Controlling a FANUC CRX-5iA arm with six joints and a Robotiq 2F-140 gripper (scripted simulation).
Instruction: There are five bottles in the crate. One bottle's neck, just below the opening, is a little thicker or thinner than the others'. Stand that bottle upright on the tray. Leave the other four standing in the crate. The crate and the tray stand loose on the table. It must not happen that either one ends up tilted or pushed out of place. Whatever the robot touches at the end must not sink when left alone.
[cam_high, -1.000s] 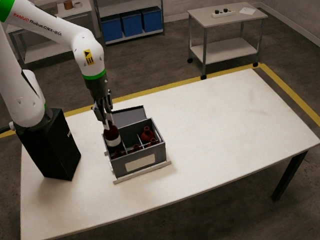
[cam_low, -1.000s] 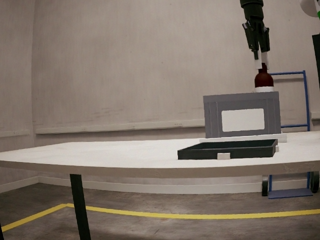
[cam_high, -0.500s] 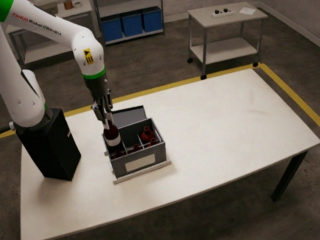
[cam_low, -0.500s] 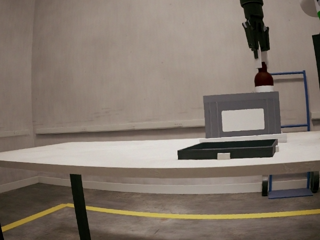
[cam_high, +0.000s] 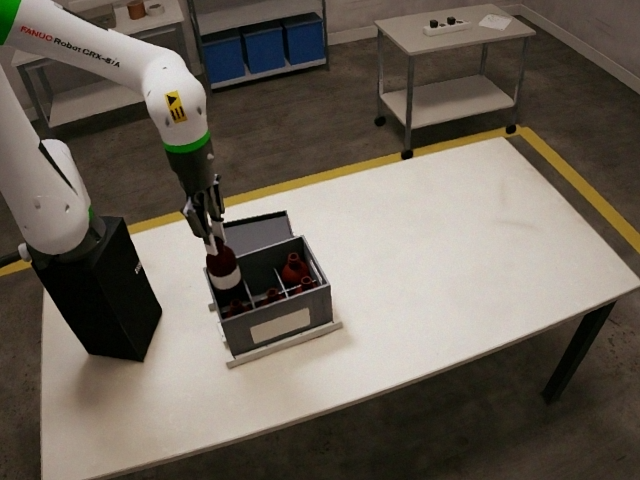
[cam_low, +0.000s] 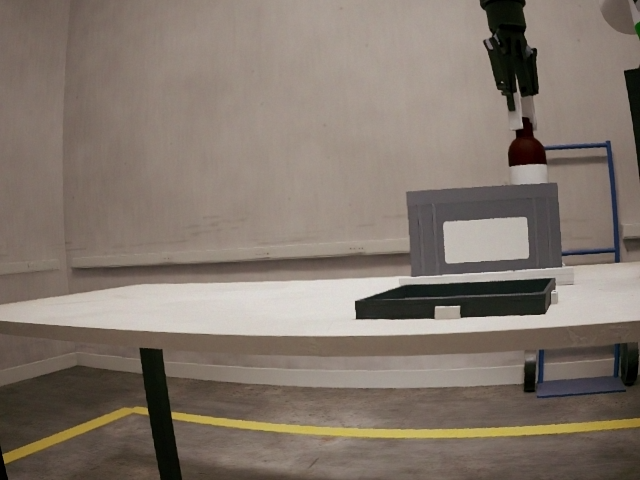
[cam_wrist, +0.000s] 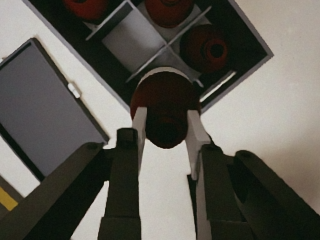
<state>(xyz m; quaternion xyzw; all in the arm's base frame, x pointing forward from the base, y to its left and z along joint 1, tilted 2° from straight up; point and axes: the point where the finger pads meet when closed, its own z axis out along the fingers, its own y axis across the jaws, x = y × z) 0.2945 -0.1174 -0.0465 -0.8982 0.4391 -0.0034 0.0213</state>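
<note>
My gripper is now 90 mm above the bottle. Round my hand: crate: 80 mm ahead, 50 mm to the right, 220 mm below; dark tray: 140 mm ahead, 230 mm to the left, 300 mm below.
</note>
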